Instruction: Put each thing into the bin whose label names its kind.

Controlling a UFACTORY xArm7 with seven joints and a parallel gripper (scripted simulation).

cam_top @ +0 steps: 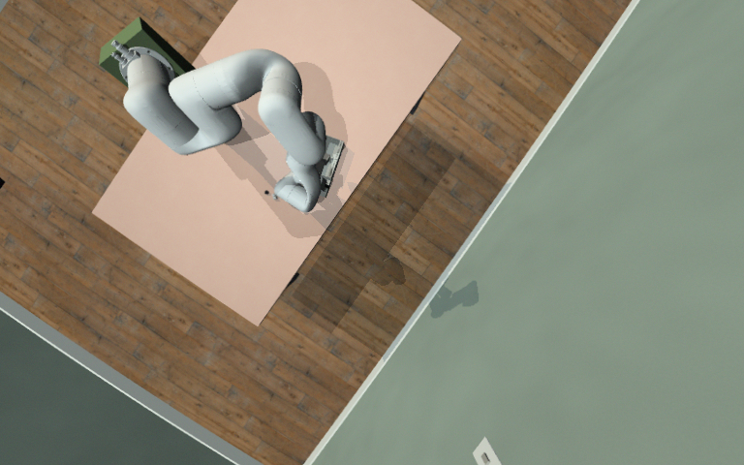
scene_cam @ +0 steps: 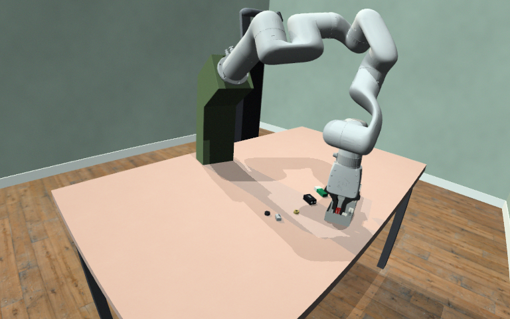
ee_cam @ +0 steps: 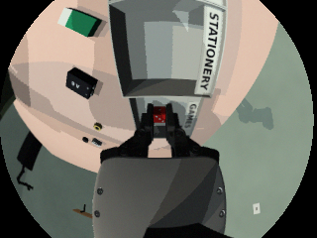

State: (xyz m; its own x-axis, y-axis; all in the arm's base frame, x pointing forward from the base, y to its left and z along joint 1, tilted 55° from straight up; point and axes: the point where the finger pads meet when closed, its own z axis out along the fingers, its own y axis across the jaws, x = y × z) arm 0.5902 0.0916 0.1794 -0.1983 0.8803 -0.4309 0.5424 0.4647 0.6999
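Now: the red die 10 mm below my hand. The rest, counted from my hand: black block (110 mm behind, 30 mm below, 10 mm to the left); then yellow ring (100 mm behind, 90 mm to the right, 30 mm below); then three-part bin (80 mm to the left, 20 mm behind, 10 mm below).
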